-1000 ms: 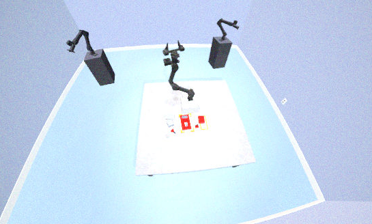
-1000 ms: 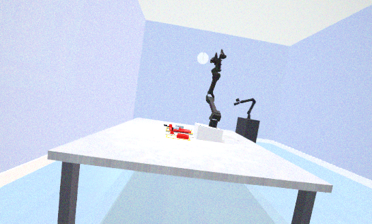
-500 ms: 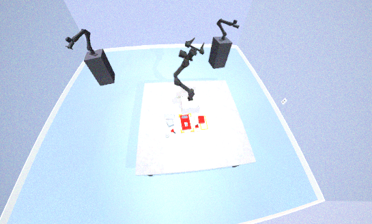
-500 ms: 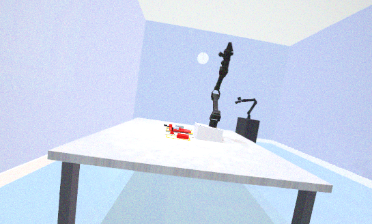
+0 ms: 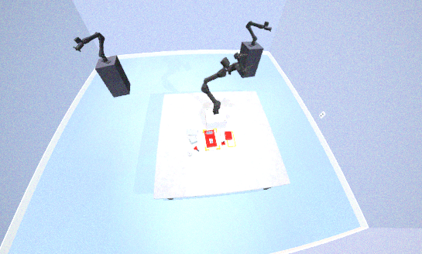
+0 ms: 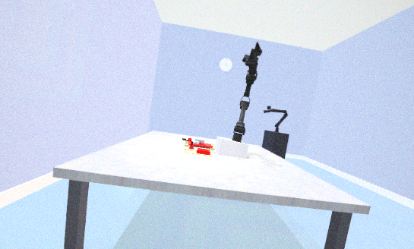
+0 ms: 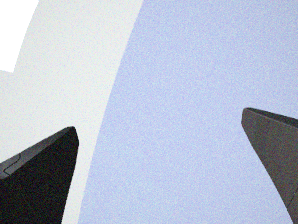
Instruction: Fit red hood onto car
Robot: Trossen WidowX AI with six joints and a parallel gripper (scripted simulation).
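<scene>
The red hood lies 20 cm ahead of my gripper tip, 15 cm to the right of it and 76 cm below it.
</scene>
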